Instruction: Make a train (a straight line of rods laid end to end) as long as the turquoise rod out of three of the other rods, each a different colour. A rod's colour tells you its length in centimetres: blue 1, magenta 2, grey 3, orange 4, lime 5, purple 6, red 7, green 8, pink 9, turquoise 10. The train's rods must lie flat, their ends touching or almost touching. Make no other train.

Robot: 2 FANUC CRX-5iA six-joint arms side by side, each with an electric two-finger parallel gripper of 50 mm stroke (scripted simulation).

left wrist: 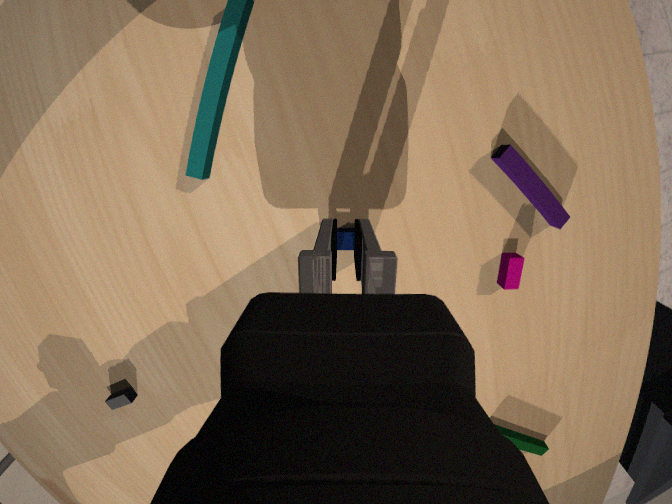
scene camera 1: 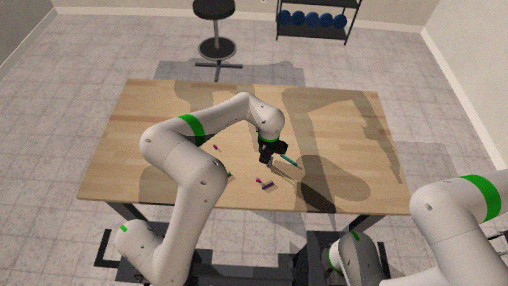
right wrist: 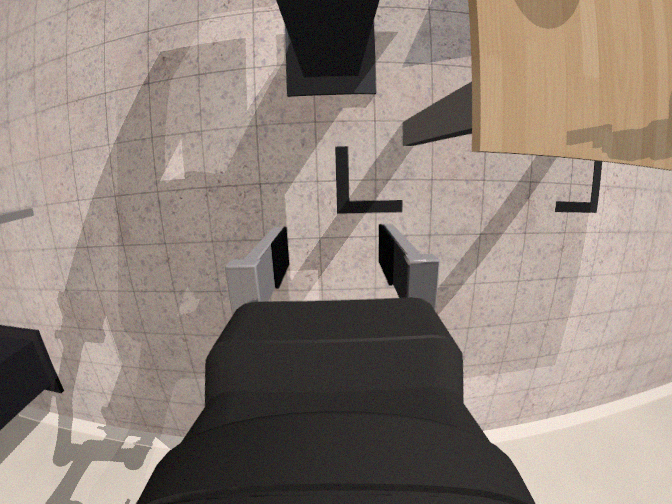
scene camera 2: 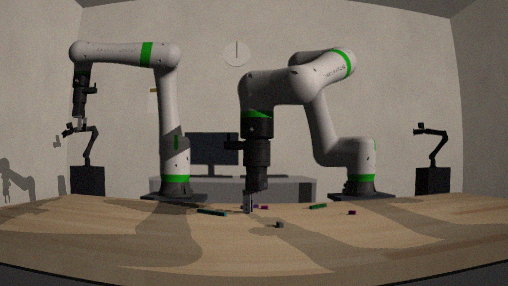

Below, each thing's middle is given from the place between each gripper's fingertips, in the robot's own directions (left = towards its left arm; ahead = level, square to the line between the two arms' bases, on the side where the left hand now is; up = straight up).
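Purple rod (left wrist: 506, 157): 10 mm to the left of my left hand (scene camera 2: 248, 212), 110 mm behind it, 20 mm below it.
Purple rod: 780 mm to the left of my right hand, 330 mm ahead of it, 280 mm below it.
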